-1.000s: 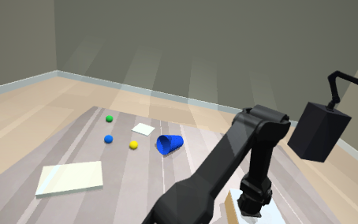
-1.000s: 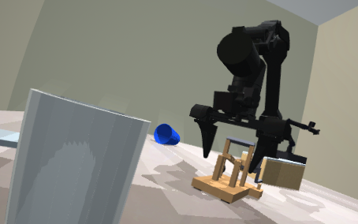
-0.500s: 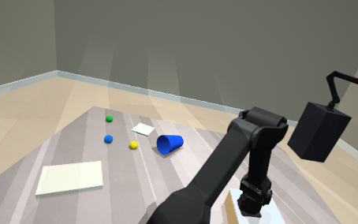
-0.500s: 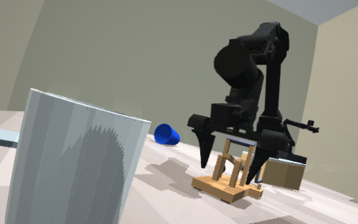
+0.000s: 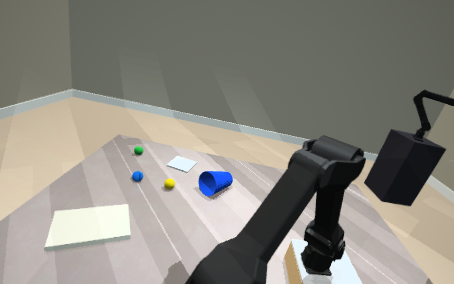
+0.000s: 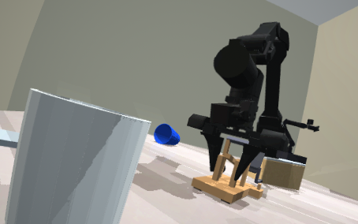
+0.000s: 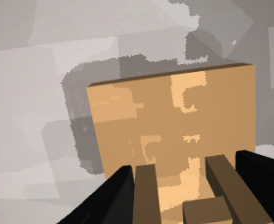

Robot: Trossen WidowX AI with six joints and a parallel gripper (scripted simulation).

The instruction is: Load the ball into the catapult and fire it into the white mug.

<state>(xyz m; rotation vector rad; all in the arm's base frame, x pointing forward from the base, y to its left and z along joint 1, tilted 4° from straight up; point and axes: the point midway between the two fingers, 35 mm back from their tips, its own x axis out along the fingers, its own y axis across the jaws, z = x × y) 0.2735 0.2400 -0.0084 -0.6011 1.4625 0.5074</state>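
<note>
The black ball is 190 mm to the right of my gripper tip, 90 mm behind it and 20 mm below it. Also, from my gripper tip: white mug 220 mm ahead, 180 mm to the left; then pale slab 340 mm ahead, 310 mm to the right, 20 mm below; then wooden catapult 60 mm behind, 40 mm to the right, 20 mm above.
</note>
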